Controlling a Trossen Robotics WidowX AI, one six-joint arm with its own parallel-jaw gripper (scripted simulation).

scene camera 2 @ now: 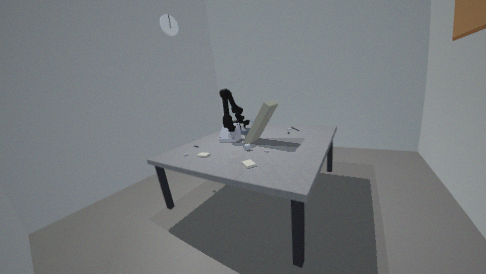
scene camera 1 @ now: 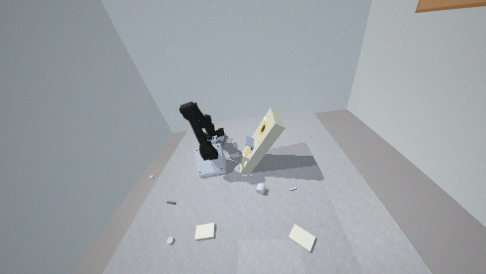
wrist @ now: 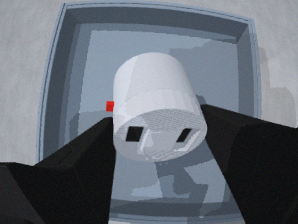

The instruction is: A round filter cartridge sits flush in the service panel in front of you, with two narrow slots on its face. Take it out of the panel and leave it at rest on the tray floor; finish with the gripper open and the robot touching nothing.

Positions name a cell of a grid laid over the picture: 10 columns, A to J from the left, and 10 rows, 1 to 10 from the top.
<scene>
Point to a grey tray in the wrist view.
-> H3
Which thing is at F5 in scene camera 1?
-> A cream service panel.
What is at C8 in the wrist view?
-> My gripper.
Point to a round filter cartridge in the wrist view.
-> F6
</scene>
